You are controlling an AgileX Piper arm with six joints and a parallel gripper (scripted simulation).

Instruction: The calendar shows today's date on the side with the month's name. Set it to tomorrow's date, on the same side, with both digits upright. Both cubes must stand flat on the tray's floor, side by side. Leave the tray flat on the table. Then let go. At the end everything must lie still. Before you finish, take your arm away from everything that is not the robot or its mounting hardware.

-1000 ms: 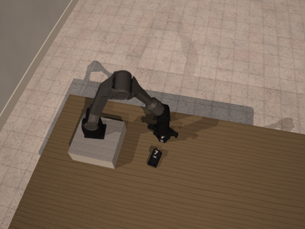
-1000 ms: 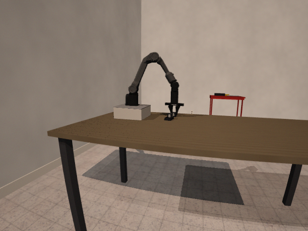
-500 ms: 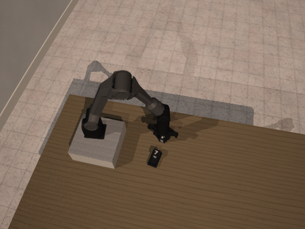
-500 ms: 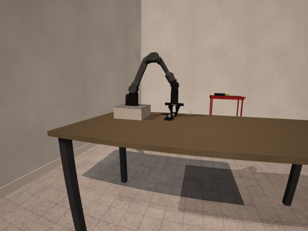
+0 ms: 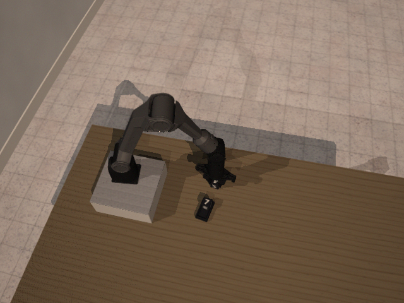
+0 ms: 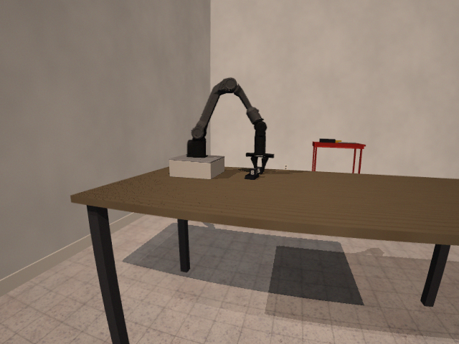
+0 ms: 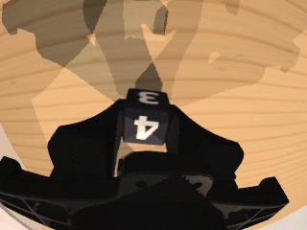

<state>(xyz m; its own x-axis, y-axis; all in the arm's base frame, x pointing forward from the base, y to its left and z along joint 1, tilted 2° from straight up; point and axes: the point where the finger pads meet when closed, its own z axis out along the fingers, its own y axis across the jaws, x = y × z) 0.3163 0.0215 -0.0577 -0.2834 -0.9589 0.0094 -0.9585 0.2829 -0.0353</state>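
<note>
Right now my hand is 90 mm to the left of the black number cube, 30 mm past it and 10 mm below it. Round my hand: tray: 110 mm to the right, 30 mm behind, 10 mm below.
</note>
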